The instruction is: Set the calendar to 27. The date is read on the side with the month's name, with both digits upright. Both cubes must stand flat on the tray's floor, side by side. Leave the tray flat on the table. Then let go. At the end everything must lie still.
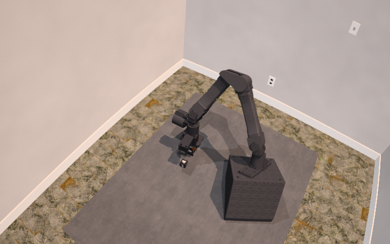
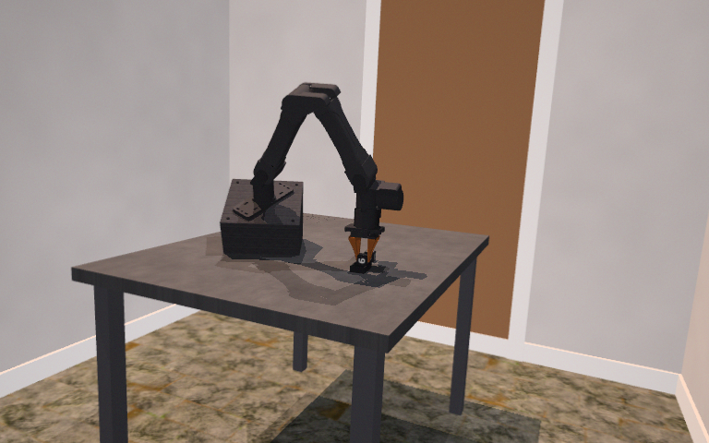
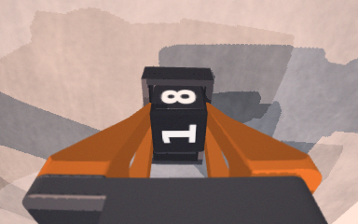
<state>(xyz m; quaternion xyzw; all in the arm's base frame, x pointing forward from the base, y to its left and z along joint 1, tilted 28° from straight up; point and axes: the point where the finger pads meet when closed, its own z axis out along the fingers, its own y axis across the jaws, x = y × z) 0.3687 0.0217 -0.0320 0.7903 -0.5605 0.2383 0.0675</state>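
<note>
Right now the black digit cube is right at my hand. From my hand the other things lie so: black tray 2 cm to the right, 2 cm below; then black cube 3 cm behind, 9 cm to the left, 1 cm below.
</note>
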